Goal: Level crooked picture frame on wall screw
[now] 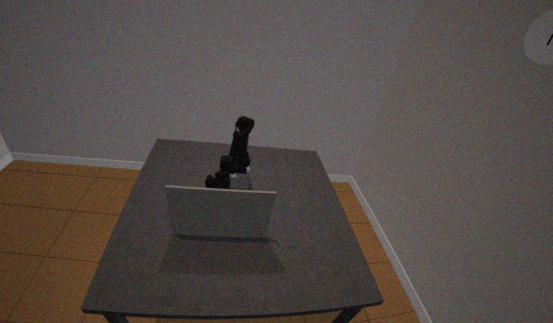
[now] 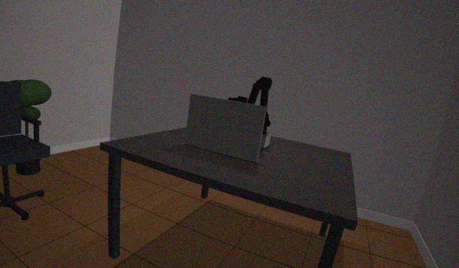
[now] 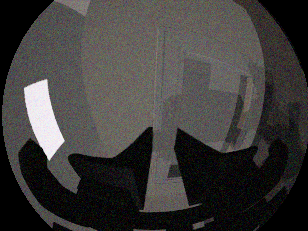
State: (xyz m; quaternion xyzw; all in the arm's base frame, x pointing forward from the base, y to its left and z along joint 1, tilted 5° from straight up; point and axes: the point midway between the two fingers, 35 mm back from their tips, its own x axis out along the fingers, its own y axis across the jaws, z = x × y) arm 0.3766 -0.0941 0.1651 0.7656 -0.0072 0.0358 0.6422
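Right now my gripper tip is 50 mm above the picture frame. The rest, counted from my gripper tip: grey wall panel: 70 mm below, 20 mm ahead, 10 mm to the right.
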